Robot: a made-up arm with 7 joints. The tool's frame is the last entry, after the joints. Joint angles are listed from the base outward.
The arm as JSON. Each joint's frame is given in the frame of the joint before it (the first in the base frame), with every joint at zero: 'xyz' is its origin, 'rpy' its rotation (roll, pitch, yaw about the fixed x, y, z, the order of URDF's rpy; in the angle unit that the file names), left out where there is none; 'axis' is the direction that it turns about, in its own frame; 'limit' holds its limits. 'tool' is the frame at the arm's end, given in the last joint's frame.
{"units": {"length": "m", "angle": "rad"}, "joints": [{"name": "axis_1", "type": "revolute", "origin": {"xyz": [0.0, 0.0, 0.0], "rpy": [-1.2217, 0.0, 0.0]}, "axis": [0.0, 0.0, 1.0], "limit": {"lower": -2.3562, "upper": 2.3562}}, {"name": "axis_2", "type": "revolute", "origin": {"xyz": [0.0, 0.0, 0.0], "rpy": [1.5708, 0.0, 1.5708]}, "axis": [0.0, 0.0, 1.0], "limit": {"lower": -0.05, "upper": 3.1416}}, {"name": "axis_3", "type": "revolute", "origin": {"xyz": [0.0, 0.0, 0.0], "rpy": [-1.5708, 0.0, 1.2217]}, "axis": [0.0, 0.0, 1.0], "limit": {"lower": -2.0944, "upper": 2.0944}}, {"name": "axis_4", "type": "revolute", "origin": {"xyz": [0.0, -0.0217, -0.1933], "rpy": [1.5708, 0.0, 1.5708]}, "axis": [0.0, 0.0, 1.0], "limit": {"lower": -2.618, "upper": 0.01}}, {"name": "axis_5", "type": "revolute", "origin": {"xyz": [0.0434, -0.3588, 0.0], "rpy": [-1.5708, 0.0, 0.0]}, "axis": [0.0, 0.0, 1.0], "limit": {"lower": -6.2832, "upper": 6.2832}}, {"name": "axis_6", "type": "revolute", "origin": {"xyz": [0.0, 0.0, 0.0], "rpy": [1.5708, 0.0, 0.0]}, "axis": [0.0, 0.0, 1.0], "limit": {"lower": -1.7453, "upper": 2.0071}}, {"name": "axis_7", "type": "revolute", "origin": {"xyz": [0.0, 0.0, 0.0], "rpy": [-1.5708, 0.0, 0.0]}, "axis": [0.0, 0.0, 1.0], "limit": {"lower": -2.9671, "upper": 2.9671}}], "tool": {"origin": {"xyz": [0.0, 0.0, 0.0], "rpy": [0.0, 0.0, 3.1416]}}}
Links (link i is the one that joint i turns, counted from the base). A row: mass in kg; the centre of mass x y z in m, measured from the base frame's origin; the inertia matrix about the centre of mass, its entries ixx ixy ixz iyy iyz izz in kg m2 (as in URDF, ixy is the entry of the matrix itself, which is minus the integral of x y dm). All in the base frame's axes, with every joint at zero. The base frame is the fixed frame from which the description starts. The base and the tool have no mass.
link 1: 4.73; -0.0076 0.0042 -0.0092; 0.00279 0 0 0.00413 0.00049 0.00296
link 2: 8.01; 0.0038 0.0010 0.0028; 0.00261 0 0 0.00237 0 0.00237
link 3: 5.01; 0.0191 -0.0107 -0.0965; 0.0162 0 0.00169 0.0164 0 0.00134
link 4: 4.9; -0.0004 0.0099 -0.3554; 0.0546 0 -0.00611 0.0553 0 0.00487
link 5: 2.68; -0.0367 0.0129 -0.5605; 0.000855 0 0 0.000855 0 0.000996
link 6: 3.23; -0.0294 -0.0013 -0.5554; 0.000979 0 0 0.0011 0 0.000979
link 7: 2.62; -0.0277 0.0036 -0.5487; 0.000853 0 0 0.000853 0 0.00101
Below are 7 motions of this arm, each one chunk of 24 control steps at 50 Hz.
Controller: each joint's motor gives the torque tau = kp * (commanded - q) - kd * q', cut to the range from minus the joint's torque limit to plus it. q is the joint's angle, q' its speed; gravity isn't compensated. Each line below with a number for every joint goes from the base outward.
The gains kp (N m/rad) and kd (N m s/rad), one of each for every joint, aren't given. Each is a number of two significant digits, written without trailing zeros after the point. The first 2 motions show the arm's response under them.
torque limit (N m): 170 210 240 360 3.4 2.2 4.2
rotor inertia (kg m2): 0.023 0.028 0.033 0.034 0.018 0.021 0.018
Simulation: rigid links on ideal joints. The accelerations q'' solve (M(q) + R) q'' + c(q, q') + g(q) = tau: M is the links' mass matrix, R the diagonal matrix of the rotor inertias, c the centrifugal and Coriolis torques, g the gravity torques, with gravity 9.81 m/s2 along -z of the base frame. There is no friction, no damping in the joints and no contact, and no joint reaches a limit. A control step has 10 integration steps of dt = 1/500 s. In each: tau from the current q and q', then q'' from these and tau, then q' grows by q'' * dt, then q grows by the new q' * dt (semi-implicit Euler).
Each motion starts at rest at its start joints. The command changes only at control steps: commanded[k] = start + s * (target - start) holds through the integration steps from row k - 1 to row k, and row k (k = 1, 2, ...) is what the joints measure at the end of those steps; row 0 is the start. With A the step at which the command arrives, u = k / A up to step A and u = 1 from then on. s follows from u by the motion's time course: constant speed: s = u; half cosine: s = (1 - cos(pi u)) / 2; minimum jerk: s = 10 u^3 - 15 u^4 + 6 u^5; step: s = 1 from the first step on.
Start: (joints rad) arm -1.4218 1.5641 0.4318 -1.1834 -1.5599 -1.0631 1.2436
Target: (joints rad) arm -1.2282 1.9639 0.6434 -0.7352 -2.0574 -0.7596 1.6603
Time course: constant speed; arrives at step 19
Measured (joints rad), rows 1 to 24:
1: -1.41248 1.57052 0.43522 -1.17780 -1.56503 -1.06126 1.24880
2: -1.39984 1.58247 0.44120 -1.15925 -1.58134 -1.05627 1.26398
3: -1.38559 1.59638 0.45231 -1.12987 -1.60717 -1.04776 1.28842
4: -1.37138 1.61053 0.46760 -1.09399 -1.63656 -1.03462 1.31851
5: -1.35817 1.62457 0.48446 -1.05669 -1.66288 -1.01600 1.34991
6: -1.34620 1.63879 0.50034 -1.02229 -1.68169 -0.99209 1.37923
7: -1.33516 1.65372 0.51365 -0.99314 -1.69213 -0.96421 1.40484
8: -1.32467 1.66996 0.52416 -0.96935 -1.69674 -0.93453 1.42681
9: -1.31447 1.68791 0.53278 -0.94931 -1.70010 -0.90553 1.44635
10: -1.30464 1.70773 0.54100 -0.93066 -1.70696 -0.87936 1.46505
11: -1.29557 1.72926 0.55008 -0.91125 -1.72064 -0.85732 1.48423
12: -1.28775 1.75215 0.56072 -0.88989 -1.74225 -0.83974 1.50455
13: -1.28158 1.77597 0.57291 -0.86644 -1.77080 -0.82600 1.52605
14: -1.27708 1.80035 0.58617 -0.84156 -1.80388 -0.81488 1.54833
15: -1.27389 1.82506 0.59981 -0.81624 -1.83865 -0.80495 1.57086
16: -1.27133 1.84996 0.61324 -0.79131 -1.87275 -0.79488 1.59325
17: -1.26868 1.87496 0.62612 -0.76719 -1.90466 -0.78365 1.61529
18: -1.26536 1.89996 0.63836 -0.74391 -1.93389 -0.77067 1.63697
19: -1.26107 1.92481 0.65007 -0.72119 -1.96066 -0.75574 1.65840
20: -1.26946 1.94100 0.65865 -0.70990 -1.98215 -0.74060 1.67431
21: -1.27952 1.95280 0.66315 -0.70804 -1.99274 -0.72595 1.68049
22: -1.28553 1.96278 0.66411 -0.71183 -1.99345 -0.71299 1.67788
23: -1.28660 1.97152 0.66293 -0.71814 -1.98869 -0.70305 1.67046
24: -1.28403 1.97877 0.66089 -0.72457 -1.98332 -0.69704 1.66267
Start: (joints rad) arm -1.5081 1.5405 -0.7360 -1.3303 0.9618 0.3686 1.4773
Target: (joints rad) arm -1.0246 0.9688 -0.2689 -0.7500 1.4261 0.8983 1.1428
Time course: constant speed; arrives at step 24
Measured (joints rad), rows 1 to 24:
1: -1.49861 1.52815 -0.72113 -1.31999 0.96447 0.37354 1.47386
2: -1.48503 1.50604 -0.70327 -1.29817 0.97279 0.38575 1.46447
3: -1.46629 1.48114 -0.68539 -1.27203 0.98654 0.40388 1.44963
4: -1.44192 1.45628 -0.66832 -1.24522 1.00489 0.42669 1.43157
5: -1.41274 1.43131 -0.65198 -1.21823 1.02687 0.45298 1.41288
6: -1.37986 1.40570 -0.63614 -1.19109 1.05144 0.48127 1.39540
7: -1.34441 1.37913 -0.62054 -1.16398 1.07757 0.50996 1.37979
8: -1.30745 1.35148 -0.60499 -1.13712 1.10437 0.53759 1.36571
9: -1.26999 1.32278 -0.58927 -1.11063 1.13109 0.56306 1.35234
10: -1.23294 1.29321 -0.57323 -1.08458 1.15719 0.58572 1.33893
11: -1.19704 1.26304 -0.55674 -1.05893 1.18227 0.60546 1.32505
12: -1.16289 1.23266 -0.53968 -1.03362 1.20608 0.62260 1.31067
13: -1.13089 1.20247 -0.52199 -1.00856 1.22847 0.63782 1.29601
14: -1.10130 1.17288 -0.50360 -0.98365 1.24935 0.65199 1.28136
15: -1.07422 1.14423 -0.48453 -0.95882 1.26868 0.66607 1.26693
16: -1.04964 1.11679 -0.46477 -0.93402 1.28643 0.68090 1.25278
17: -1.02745 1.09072 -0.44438 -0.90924 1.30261 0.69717 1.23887
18: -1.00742 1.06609 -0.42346 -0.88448 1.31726 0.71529 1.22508
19: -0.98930 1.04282 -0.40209 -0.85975 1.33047 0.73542 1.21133
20: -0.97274 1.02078 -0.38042 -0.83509 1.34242 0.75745 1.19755
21: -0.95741 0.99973 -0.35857 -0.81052 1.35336 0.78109 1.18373
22: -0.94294 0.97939 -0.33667 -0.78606 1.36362 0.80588 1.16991
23: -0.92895 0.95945 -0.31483 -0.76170 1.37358 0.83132 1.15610
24: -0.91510 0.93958 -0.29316 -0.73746 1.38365 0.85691 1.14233
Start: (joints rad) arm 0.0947 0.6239 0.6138 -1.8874 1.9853 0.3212 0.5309
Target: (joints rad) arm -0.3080 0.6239 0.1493 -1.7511 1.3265 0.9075 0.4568
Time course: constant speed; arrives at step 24
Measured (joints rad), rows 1 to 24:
1: 0.09299 0.62147 0.60850 -1.88223 1.98472 0.32469 0.53048
2: 0.09101 0.61668 0.59330 -1.87066 1.97949 0.33480 0.52866
3: 0.09019 0.60917 0.56963 -1.85711 1.96397 0.35184 0.52475
4: 0.09093 0.59881 0.54062 -1.84466 1.93504 0.37519 0.51893
5: 0.09245 0.58685 0.50956 -1.83391 1.89301 0.40378 0.51220
6: 0.09355 0.57505 0.47929 -1.82434 1.84073 0.43611 0.50570
7: 0.09325 0.56501 0.45186 -1.81554 1.78238 0.47037 0.50026
8: 0.09084 0.55790 0.42828 -1.80741 1.72241 0.50475 0.49616
9: 0.08575 0.55426 0.40856 -1.80005 1.66470 0.53776 0.49318
10: 0.07752 0.55404 0.39190 -1.79353 1.61210 0.56843 0.49084
11: 0.06579 0.55669 0.37710 -1.78787 1.56623 0.59632 0.48867
12: 0.05045 0.56132 0.36285 -1.78305 1.52768 0.62142 0.48633
13: 0.03165 0.56694 0.34803 -1.77897 1.49634 0.64405 0.48375
14: 0.00985 0.57267 0.33189 -1.77552 1.47171 0.66470 0.48102
15: -0.01425 0.57781 0.31414 -1.77250 1.45315 0.68391 0.47832
16: -0.03974 0.58197 0.29490 -1.76972 1.43989 0.70220 0.47578
17: -0.06568 0.58503 0.27456 -1.76692 1.43105 0.72012 0.47345
18: -0.09114 0.58707 0.25367 -1.76387 1.42550 0.73815 0.47128
19: -0.11535 0.58834 0.23274 -1.76038 1.42190 0.75675 0.46912
20: -0.13778 0.58914 0.21215 -1.75629 1.41865 0.77635 0.46684
21: -0.15809 0.58973 0.19210 -1.75154 1.41407 0.79726 0.46432
22: -0.17621 0.59029 0.17259 -1.74612 1.40659 0.81965 0.46153
23: -0.19223 0.59092 0.15350 -1.74011 1.39489 0.84354 0.45846
24: -0.20641 0.59163 0.13464 -1.73364 1.37815 0.86877 0.45519

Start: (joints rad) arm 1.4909 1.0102 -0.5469 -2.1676 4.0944 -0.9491 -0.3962
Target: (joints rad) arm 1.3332 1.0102 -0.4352 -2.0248 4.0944 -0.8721 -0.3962
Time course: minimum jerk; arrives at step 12
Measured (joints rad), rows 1 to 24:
1: 1.48413 1.00665 -0.54894 -2.16136 4.09413 -0.95037 -0.39584
2: 1.47501 1.00152 -0.54792 -2.15290 4.09357 -0.95534 -0.39438
3: 1.46534 0.99814 -0.54273 -2.14486 4.09295 -0.96272 -0.39256
4: 1.45289 0.99548 -0.53427 -2.13409 4.09120 -0.96979 -0.39161
5: 1.43646 0.99271 -0.52264 -2.11798 4.08729 -0.97426 -0.39194
6: 1.41640 0.99049 -0.50759 -2.09643 4.08134 -0.97468 -0.39297
7: 1.39402 0.99016 -0.48944 -2.07147 4.07498 -0.97047 -0.39371
8: 1.37096 0.99265 -0.46940 -2.04631 4.07095 -0.96170 -0.39343
9: 1.34878 0.99797 -0.44942 -2.02442 4.07233 -0.94903 -0.39195
10: 1.32865 1.00515 -0.43180 -2.00866 4.08160 -0.93345 -0.38965
11: 1.31124 1.01239 -0.41865 -2.00063 4.09972 -0.91626 -0.38723
12: 1.29668 1.01740 -0.41140 -2.00007 4.12533 -0.89887 -0.38542
13: 1.28474 1.01808 -0.41023 -2.00477 4.15443 -0.88280 -0.38482
14: 1.27543 1.01400 -0.41399 -2.01185 4.18140 -0.86971 -0.38554
15: 1.26922 1.00663 -0.42058 -2.01892 4.20088 -0.86114 -0.38723
16: 1.26649 0.99841 -0.42778 -2.02438 4.20929 -0.85810 -0.38931
17: 1.26722 0.99152 -0.43386 -2.02728 4.20556 -0.86070 -0.39117
18: 1.27092 0.98735 -0.43783 -2.02742 4.19118 -0.86811 -0.39245
19: 1.27685 0.98630 -0.43956 -2.02517 4.16948 -0.87881 -0.39299
20: 1.28419 0.98799 -0.43949 -2.02138 4.14464 -0.89095 -0.39290
21: 1.29212 0.99149 -0.43838 -2.01705 4.12065 -0.90275 -0.39242
22: 1.29989 0.99570 -0.43705 -2.01309 4.10055 -0.91277 -0.39185
23: 1.30685 0.99958 -0.43609 -2.01016 4.08607 -0.92004 -0.39144
24: 1.31247 1.00239 -0.43583 -2.00857 4.07765 -0.92415 -0.39132

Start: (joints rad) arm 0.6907 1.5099 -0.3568 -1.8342 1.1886 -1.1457 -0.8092
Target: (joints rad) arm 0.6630 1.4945 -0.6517 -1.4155 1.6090 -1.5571 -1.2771
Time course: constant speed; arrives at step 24
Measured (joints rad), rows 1 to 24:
1: 0.68041 1.50107 -0.36672 -1.82470 1.18935 -1.14747 -0.81345
2: 0.67085 1.48856 -0.37982 -1.80986 1.19299 -1.15415 -0.82486
3: 0.66624 1.47940 -0.39406 -1.79345 1.20141 -1.16677 -0.84346
4: 0.66647 1.47357 -0.40874 -1.77562 1.21523 -1.18454 -0.86676
5: 0.67051 1.47004 -0.42356 -1.75635 1.23414 -1.20588 -0.89136
6: 0.67725 1.46801 -0.43837 -1.73613 1.25718 -1.22891 -0.91463
7: 0.68561 1.46690 -0.45311 -1.71570 1.28311 -1.25188 -0.93549
8: 0.69451 1.46616 -0.46773 -1.69571 1.31063 -1.27338 -0.95429
9: 0.70296 1.46528 -0.48216 -1.67656 1.33863 -1.29255 -0.97213
10: 0.71014 1.46393 -0.49629 -1.65838 1.36623 -1.30909 -0.99009
11: 0.71548 1.46199 -0.51000 -1.64107 1.39283 -1.32325 -1.00881
12: 0.71862 1.45950 -0.52321 -1.62446 1.41806 -1.33567 -1.02834
13: 0.71945 1.45666 -0.53584 -1.60830 1.44173 -1.34724 -1.04838
14: 0.71805 1.45376 -0.54787 -1.59235 1.46374 -1.35888 -1.06850
15: 0.71464 1.45105 -0.55933 -1.57641 1.48408 -1.37142 -1.08841
16: 0.70956 1.44875 -0.57029 -1.56036 1.50275 -1.38550 -1.10801
17: 0.70320 1.44701 -0.58085 -1.54411 1.51978 -1.40144 -1.12738
18: 0.69598 1.44586 -0.59114 -1.52763 1.53526 -1.41932 -1.14666
19: 0.68831 1.44527 -0.60130 -1.51093 1.54932 -1.43890 -1.16602
20: 0.68058 1.44513 -0.61145 -1.49403 1.56218 -1.45977 -1.18550
21: 0.67312 1.44529 -0.62172 -1.47699 1.57411 -1.48138 -1.20512
22: 0.66620 1.44556 -0.63221 -1.45984 1.58546 -1.50314 -1.22481
23: 0.66004 1.44579 -0.64300 -1.44263 1.59662 -1.52450 -1.24452
24: 0.65478 1.44580 -0.65412 -1.42540 1.60798 -1.54503 -1.26418

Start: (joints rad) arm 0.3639 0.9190 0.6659 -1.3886 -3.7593 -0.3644 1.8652
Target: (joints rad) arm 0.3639 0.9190 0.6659 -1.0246 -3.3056 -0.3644 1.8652
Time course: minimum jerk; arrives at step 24
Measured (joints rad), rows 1 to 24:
1: 0.36240 0.91455 0.66381 -1.38713 -3.75986 -0.36454 1.86506
2: 0.36283 0.90594 0.65732 -1.38425 -3.76153 -0.36511 1.86484
3: 0.36553 0.89450 0.64852 -1.37956 -3.76577 -0.36562 1.86422
4: 0.36959 0.88144 0.63959 -1.37167 -3.77333 -0.36551 1.86307
5: 0.37453 0.86820 0.63218 -1.35972 -3.78389 -0.36455 1.86163
6: 0.38016 0.85605 0.62723 -1.34354 -3.79611 -0.36289 1.86031
7: 0.38630 0.84593 0.62500 -1.32345 -3.80790 -0.36094 1.85949
8: 0.39268 0.83836 0.62516 -1.30003 -3.81682 -0.35919 1.85935
9: 0.39888 0.83340 0.62710 -1.27403 -3.82048 -0.35814 1.85982
10: 0.40450 0.83077 0.63005 -1.24622 -3.81689 -0.35814 1.86069
11: 0.40916 0.82998 0.63335 -1.21739 -3.80470 -0.35934 1.86169
12: 0.41258 0.83041 0.63647 -1.18828 -3.78340 -0.36169 1.86263
13: 0.41466 0.83147 0.63907 -1.15958 -3.75329 -0.36499 1.86339
14: 0.41545 0.83265 0.64101 -1.13193 -3.71547 -0.36886 1.86398
15: 0.41517 0.83355 0.64227 -1.10594 -3.67171 -0.37292 1.86446
16: 0.41415 0.83393 0.64295 -1.08212 -3.62425 -0.37677 1.86490
17: 0.41276 0.83368 0.64319 -1.06097 -3.57558 -0.38010 1.86536
18: 0.41137 0.83277 0.64312 -1.04285 -3.52824 -0.38269 1.86586
19: 0.41025 0.83131 0.64286 -1.02805 -3.48458 -0.38443 1.86641
20: 0.40956 0.82945 0.64250 -1.01671 -3.44659 -0.38535 1.86696
21: 0.40933 0.82741 0.64210 -1.00877 -3.41576 -0.38551 1.86746
22: 0.40939 0.82542 0.64169 -1.00400 -3.39300 -0.38505 1.86785
23: 0.40944 0.82376 0.64129 -1.00190 -3.37856 -0.38412 1.86809
24: 0.40900 0.82271 0.64091 -1.00165 -3.37204 -0.38282 1.86812

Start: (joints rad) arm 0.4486 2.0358 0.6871 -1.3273 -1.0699 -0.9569 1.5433
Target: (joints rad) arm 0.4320 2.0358 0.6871 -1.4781 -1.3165 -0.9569 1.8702
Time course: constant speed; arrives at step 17
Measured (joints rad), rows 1 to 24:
1: 0.44907 2.02978 0.68629 -1.33487 -1.07078 -0.95622 1.54801
2: 0.45500 2.02276 0.68254 -1.34599 -1.07417 -0.95435 1.56229
3: 0.46710 2.01757 0.67647 -1.35728 -1.08091 -0.95266 1.58500
4: 0.48369 2.01347 0.66920 -1.36870 -1.09134 -0.95280 1.61184
5: 0.50275 2.00969 0.66158 -1.38018 -1.10543 -0.95595 1.63841
6: 0.52241 2.00584 0.65423 -1.39136 -1.12285 -0.96254 1.66203
7: 0.54105 2.00170 0.64764 -1.40186 -1.14301 -0.97227 1.68222
8: 0.55734 1.99725 0.64216 -1.41146 -1.16508 -0.98419 1.70003
9: 0.57036 1.99261 0.63802 -1.42011 -1.18804 -0.99695 1.71707
10: 0.57959 1.98805 0.63533 -1.42796 -1.21077 -1.00899 1.73464
11: 0.58488 1.98399 0.63408 -1.43526 -1.23228 -1.01885 1.75328
12: 0.58640 1.98086 0.63414 -1.44237 -1.25178 -1.02540 1.77288
13: 0.58457 1.97905 0.63533 -1.44962 -1.26886 -1.02795 1.79292
14: 0.57995 1.97886 0.63743 -1.45729 -1.28351 -1.02639 1.81285
15: 0.57319 1.98039 0.64019 -1.46557 -1.29613 -1.02111 1.83232
16: 0.56492 1.98357 0.64335 -1.47452 -1.30744 -1.01293 1.85127
17: 0.55577 1.98815 0.64671 -1.48408 -1.31835 -1.00297 1.86984
18: 0.54751 1.99630 0.64983 -1.49079 -1.32980 -0.99231 1.88371
19: 0.53997 2.00612 0.65283 -1.49436 -1.34220 -0.98243 1.88854
20: 0.53253 2.01482 0.65585 -1.49615 -1.35519 -0.97443 1.88528
21: 0.52519 2.02119 0.65870 -1.49678 -1.36801 -0.96880 1.87801
22: 0.51827 2.02506 0.66112 -1.49650 -1.37966 -0.96551 1.87104
23: 0.51226 2.02661 0.66293 -1.49549 -1.38914 -0.96426 1.86705
24: 0.50757 2.02621 0.66401 -1.49401 -1.39556 -0.96455 1.86661

